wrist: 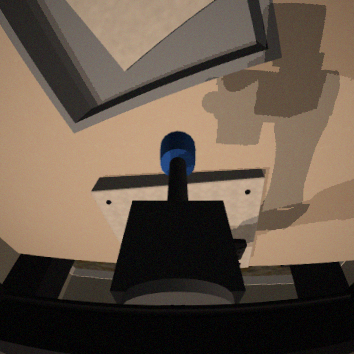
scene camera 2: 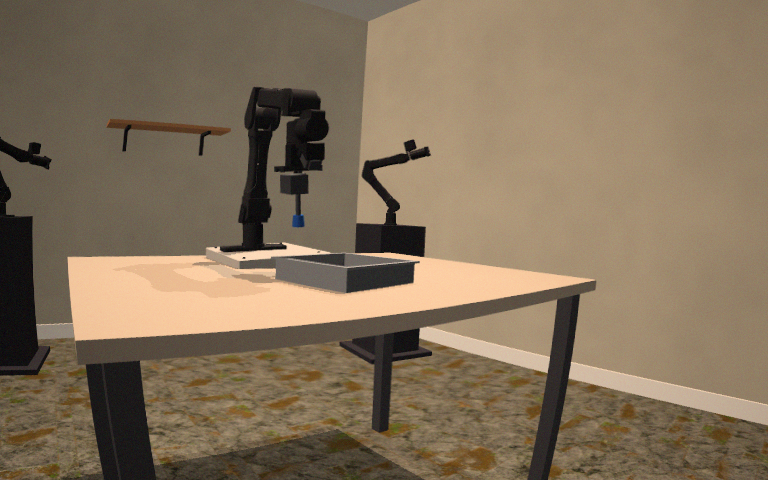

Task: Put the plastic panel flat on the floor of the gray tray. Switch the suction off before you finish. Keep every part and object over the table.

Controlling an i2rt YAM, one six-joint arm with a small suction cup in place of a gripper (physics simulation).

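Frame: origin at the arm's base, x ahead, y left, z up, level; centimetres.
Seen in the pictures: hand, its tool point: (wrist: pixel 177 146) (scene camera 2: pixel 298 226); arm's base, origin of its link: (scene camera 2: pixel 253 249).
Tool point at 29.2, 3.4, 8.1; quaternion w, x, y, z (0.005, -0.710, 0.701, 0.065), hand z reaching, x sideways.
Observation:
Offsets run from my tool point to a thing's top centre, as dx, dy, dz. "pt": to the spot under its first point.
The gray tray @(+12.4, +6.7, -6.5) (scene camera 2: pixel 379 277) (wrist: pixel 215 42) stands on the table, in front of the arm's base and at the top left of the wrist view, partly cut off there. The light beige plastic panel @(pt +8.1, +4.6, -10.6) (wrist: pixel 145 30) lies inside the tray and looks flat on its floor; its far part is out of the wrist view. In the scene view the tray walls hide the panel. My suction cup (scene camera 2: pixel 297 221) (wrist: pixel 178 150), the blue tip, hangs free above the table between the base and the tray, apart from both, with nothing on it.
The arm's pale base plate (scene camera 2: pixel 305 249) (wrist: pixel 215 192) is on the table behind the tray. The table's front edge (scene camera 2: pixel 339 333) is in front of it. Two other arms (scene camera 2: pixel 380 164) (scene camera 2: pixel 19 153) stand on dark pedestals beyond the table. A wooden shelf (scene camera 2: pixel 168 127) is on the wall.

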